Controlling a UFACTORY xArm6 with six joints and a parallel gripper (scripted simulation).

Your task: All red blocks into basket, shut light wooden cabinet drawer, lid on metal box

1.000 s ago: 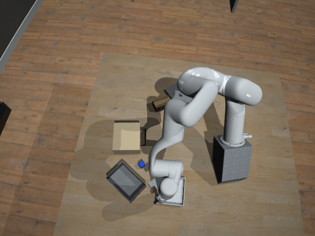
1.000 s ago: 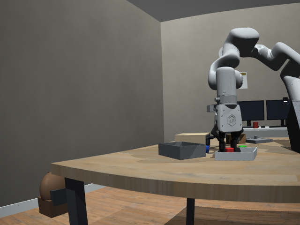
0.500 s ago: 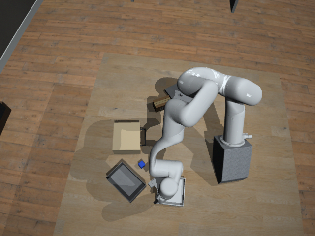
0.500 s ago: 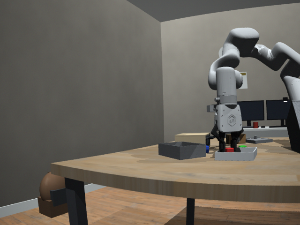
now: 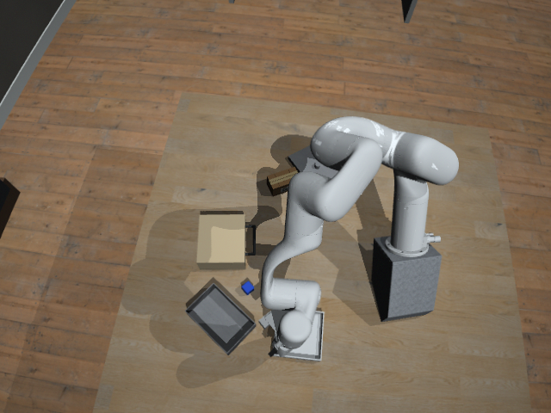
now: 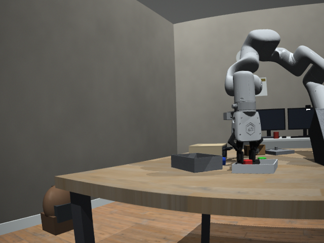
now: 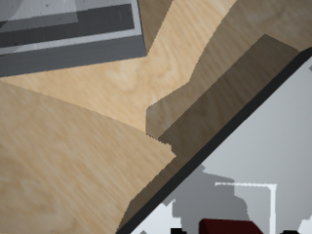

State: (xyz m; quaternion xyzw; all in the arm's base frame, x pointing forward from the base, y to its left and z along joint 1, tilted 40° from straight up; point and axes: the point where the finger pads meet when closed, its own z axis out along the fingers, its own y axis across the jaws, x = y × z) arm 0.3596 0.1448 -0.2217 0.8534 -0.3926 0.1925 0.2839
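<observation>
Now: hand 3 cm past the white basket, 3 cm to the left of it and 4 cm above it. Also, from my hand: grey metal box 20 cm ahead, 7 cm to the right, 2 cm below; then drawer 19 cm ahead, 31 cm to the right, 2 cm below; then green block 5 cm behind, 15 cm to the right, 4 cm below.
</observation>
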